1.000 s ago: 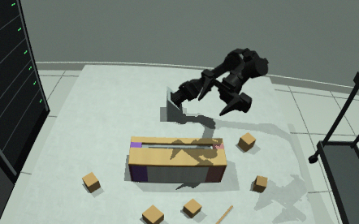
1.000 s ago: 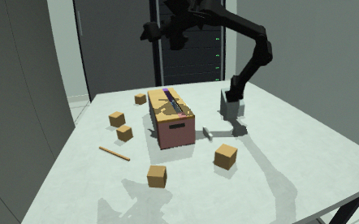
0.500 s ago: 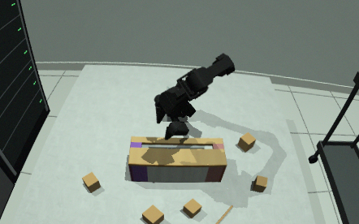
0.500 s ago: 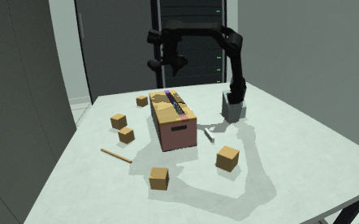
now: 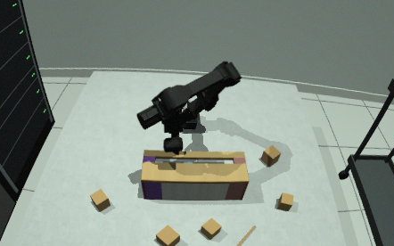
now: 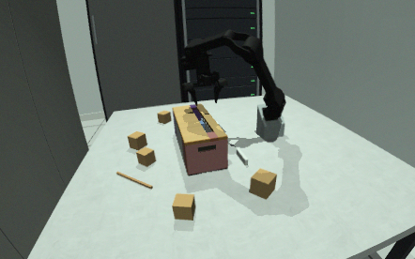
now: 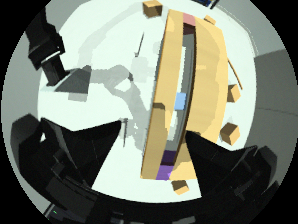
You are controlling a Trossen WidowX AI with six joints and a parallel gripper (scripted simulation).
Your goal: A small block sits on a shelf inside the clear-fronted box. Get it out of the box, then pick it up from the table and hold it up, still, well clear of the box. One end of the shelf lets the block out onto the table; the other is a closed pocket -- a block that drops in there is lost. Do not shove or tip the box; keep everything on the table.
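My gripper tip is 40 mm short of the blue block, 40 mm to the right of it and 80 mm above it. The rest, counted from my gripper tip: box: 30 mm ahead, 60 mm to the left, 100 mm below; then thin wooden stick: 330 mm ahead, 230 mm to the left, 160 mm below.
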